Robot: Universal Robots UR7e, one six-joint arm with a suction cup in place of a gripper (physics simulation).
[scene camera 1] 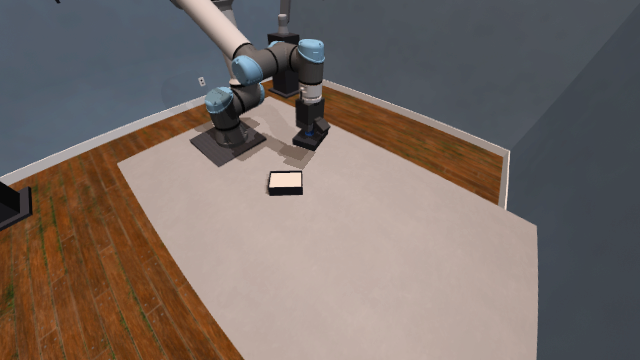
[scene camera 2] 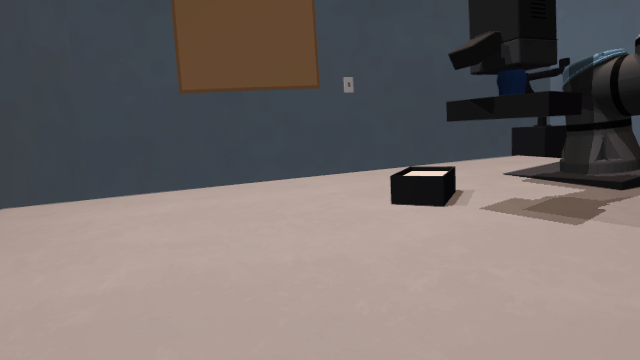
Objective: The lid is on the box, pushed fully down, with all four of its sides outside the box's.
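Seen in the pictures: end effector, tool point: (scene camera 1: 309,135) (scene camera 2: 511,107); arm's base, origin of the base link: (scene camera 1: 232,137) (scene camera 2: 600,168).
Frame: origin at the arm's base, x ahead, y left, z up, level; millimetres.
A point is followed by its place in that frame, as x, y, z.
The black box (scene camera 1: 285,191) {448, -62, 6} (scene camera 2: 419,191) {461, 16, 5} stands upright on the pale table surface, with a cream-coloured content showing inside its rim. The black lid (scene camera 1: 304,140) {410, 84, 138} (scene camera 2: 497,108) {439, 155, 124} hangs level in the air under my suction gripper (scene camera 1: 309,133) (scene camera 2: 511,94), whose blue cup touches its top. The lid is off the box, behind it and to the right in the scene camera 1 view, and higher than the box in the scene camera 2 view. The lid's underside is hidden. In the scene camera 1 view the lid is turned at an angle to the box.
The arm's base stands on a dark plate (scene camera 1: 207,148) {-21, -125, -5} (scene camera 2: 537,174) {106, -67, -11} behind the box. The lid's shadow falls on the pale surface (scene camera 1: 350,250) {753, -80, -18} (scene camera 2: 250,275) {741, 175, -18} between box and base. A black pedestal (scene camera 1: 285,75) stands at the back. A brown board (scene camera 2: 245,45) hangs on the wall.
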